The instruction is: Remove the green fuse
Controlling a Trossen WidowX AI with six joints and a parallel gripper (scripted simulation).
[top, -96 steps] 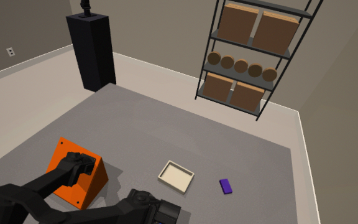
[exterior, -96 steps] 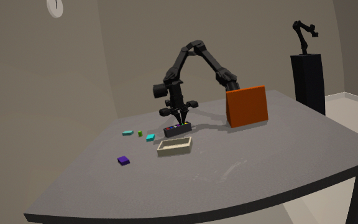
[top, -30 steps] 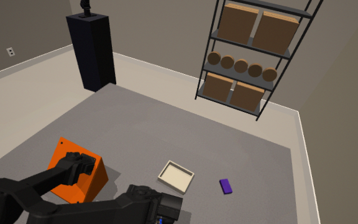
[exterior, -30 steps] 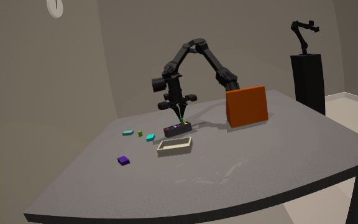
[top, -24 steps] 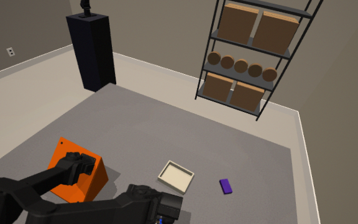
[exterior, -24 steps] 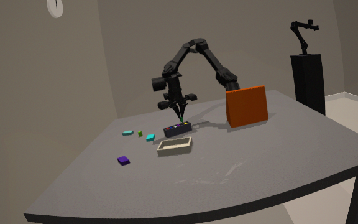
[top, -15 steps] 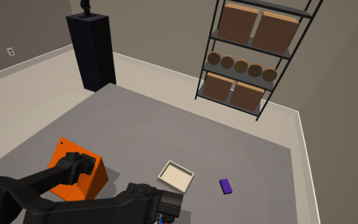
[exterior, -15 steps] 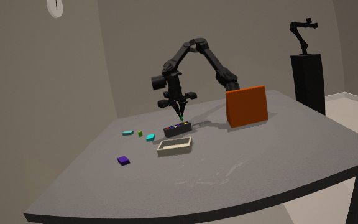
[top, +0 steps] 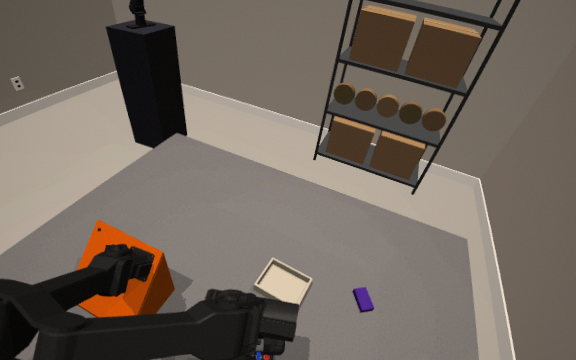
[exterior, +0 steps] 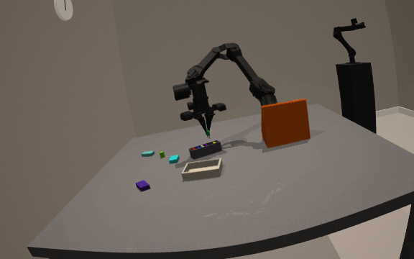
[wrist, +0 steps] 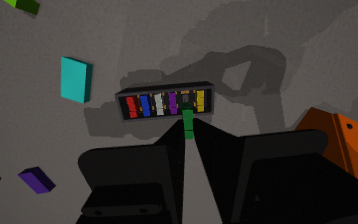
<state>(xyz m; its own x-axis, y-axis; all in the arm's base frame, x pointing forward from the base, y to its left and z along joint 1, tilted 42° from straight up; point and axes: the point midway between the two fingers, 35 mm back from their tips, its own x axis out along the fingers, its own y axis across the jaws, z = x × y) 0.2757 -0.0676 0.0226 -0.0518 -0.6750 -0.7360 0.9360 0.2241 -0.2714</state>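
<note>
The beige tray lies 4 cm ahead of my gripper tip, 22 cm to the left of it and 9 cm below it. The rest, counted from my gripper tip: green fuse 1 cm below.
</note>
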